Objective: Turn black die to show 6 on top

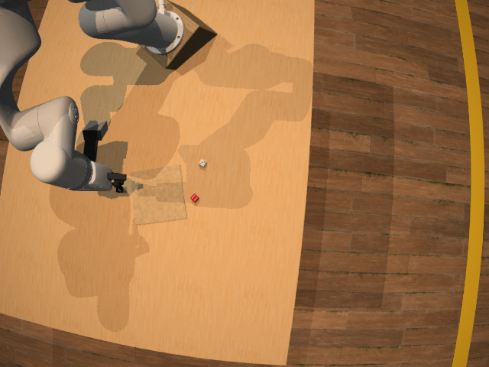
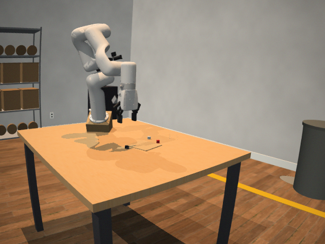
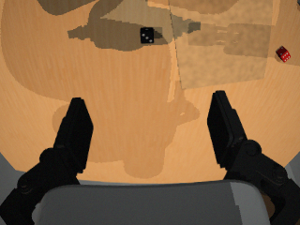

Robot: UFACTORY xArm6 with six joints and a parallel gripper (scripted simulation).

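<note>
Right now my hand is 14 cm above the black die. The rest, counted from my hand: tan mat 3 cm ahead, 10 cm to the left, 15 cm below; red die 5 cm ahead, 20 cm to the left, 14 cm below; white die 4 cm behind, 23 cm to the left, 14 cm below.
</note>
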